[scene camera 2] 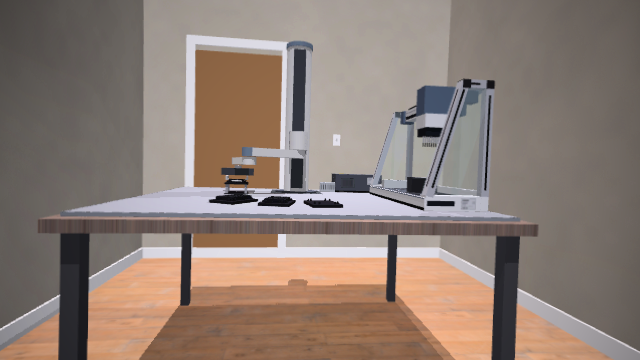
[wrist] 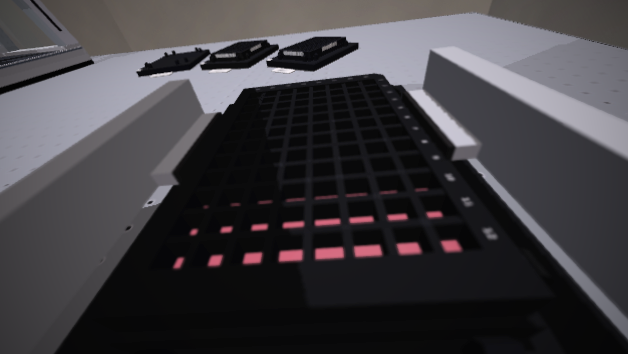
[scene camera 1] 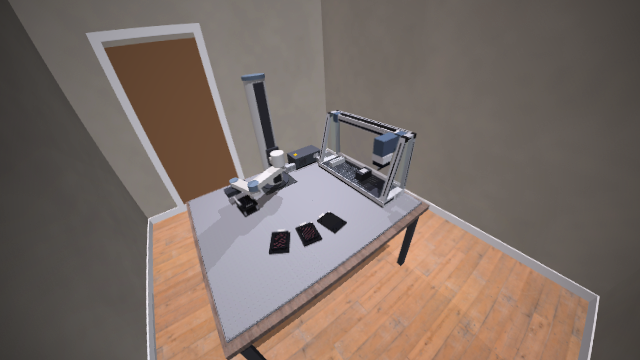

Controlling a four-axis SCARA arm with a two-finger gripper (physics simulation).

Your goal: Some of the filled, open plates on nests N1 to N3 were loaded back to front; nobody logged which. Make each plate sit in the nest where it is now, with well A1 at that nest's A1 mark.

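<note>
My gripper (scene camera 1: 247, 204) (scene camera 2: 236, 179) (wrist: 308, 89) is shut on a black plate (wrist: 345, 165) by its long sides, low at a small raised stand (scene camera 2: 246, 189) on the table's left. The plate looks level; pink shows in its near wells, and the numbers 10, 11 and 12 run toward the camera on its right edge. Whether it rests on the stand is hard to tell. A second filled plate (scene camera 1: 280, 242) (wrist: 317, 46) sits in the left nest in scene camera 1, and a third plate (scene camera 1: 308, 233) (wrist: 242, 49) in the middle nest. The right nest (scene camera 1: 332, 222) (scene camera 2: 324, 204) (wrist: 177, 61) holds no plate. Their A1 lettering is unreadable.
The arm's column (scene camera 1: 257, 110) (scene camera 2: 298, 100) stands at the back. A framed liquid handler (scene camera 1: 367, 123) (scene camera 2: 487, 145) with a blue and white head (scene camera 1: 385, 145) (scene camera 2: 436, 102) stands at the table's right. A dark box (scene camera 1: 303, 156) (scene camera 2: 350, 182) lies behind, between column and handler.
</note>
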